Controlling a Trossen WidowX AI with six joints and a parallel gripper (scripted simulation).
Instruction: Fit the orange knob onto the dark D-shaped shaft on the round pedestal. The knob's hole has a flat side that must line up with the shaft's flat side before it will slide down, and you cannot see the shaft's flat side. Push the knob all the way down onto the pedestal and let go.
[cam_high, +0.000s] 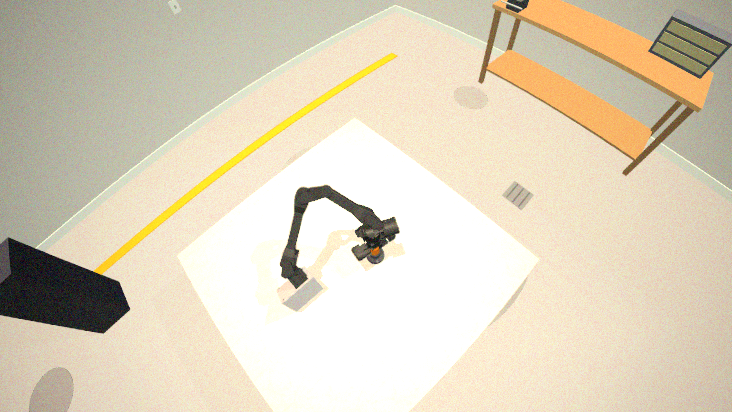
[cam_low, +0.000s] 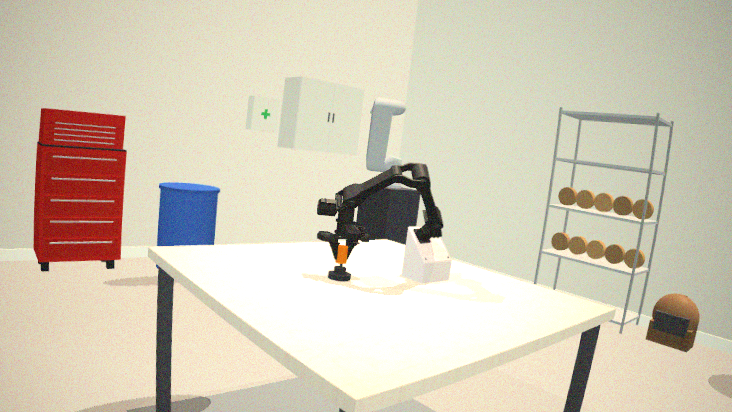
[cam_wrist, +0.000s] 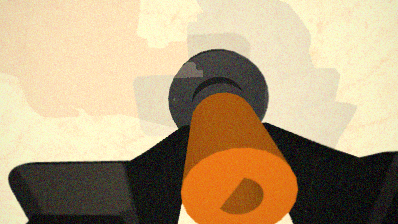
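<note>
Right now my gripper tip is 20 mm below the orange knob. Also, from my gripper tip: dark shaft 40 mm below.
</note>
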